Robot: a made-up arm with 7 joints.
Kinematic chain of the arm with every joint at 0, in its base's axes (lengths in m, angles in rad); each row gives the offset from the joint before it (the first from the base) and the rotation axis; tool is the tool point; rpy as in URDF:
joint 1: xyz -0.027 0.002 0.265 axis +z
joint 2: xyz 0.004 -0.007 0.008 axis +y
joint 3: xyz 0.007 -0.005 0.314 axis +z
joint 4: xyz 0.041 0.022 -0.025 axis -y
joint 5: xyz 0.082 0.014 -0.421 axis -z
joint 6: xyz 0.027 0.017 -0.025 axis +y
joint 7: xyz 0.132 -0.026 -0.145 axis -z
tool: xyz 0.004 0 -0.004 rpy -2.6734 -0.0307 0.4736
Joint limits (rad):
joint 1: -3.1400..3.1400
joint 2: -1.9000..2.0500
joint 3: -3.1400..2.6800
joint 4: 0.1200..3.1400
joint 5: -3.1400..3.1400
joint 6: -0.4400..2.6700
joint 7: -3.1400..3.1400
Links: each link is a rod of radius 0.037 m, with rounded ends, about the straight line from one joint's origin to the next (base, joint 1, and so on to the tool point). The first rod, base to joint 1, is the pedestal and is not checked.
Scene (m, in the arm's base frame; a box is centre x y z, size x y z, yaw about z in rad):
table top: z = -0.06
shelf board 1: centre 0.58 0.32 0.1 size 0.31 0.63 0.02 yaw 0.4
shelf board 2: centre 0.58 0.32 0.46 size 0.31 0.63 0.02 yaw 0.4
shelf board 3: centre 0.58 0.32 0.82 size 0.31 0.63 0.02 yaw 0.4
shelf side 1: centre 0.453 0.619 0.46 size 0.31 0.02 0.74 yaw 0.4
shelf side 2: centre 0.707 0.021 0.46 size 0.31 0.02 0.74 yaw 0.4
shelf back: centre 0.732 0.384 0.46 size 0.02 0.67 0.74 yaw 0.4
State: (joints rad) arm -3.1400 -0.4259 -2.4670 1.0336 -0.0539 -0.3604 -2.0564
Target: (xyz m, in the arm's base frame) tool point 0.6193 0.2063 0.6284
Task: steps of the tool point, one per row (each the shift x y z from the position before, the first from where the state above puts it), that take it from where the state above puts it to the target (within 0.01 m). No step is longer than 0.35 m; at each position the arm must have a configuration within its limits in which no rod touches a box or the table.
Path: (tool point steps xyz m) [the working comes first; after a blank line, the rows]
Joints at the target: -2.3776 -1.9000 0.1975 1.5096 -0.9488 -0.4400 -2.0381
Straight joint move there: touches shelf board 3, shelf side 1.

1: -0.0963 -0.0028 0.0081
2: -0.0763 -0.0352 -0.0016
3: -0.0544 -0.0580 -0.0064
4: -0.2578 0.1350 -0.1161
5: -0.3191 -0.0552 -0.0255
6: -0.2227 -0.2150 0.1042
7: -0.0185 -0.2512 0.1991
8: 0.1815 -0.1526 0.2033
9: 0.2809 0.0070 0.1134
10: 0.2588 0.1248 -0.0233
11: 0.1662 0.1421 -0.1372
12: 0.0546 0.0667 0.0522
13: 0.0939 0.0478 0.0003
14: 0.1223 0.0000 -0.0525

